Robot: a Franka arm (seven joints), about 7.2 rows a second.
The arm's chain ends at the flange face. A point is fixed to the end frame.
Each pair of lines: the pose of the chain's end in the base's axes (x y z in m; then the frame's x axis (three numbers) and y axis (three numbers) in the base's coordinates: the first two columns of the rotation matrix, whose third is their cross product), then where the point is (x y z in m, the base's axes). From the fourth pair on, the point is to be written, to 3 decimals.
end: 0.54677 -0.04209 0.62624 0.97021 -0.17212 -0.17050 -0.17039 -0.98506 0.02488
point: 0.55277 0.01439 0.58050
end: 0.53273 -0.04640 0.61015 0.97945 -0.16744 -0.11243 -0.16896 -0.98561 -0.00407
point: 0.54144 0.01093 0.56593
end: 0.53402 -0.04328 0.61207 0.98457 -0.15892 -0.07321 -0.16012 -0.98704 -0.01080
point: 0.54399 0.01414 0.56823
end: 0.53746 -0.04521 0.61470 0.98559 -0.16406 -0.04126 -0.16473 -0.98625 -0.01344
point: 0.549 0.012 0.571
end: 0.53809 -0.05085 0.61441 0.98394 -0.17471 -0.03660 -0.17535 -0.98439 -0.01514
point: 0.551 0.006 0.571
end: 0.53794 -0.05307 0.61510 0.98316 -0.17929 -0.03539 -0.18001 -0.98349 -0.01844
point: 0.551 0.004 0.572
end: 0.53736 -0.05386 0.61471 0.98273 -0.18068 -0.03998 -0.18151 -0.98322 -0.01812
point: 0.550 0.003 0.571
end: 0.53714 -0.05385 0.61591 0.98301 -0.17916 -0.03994 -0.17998 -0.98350 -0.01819
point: 0.550 0.003 0.573
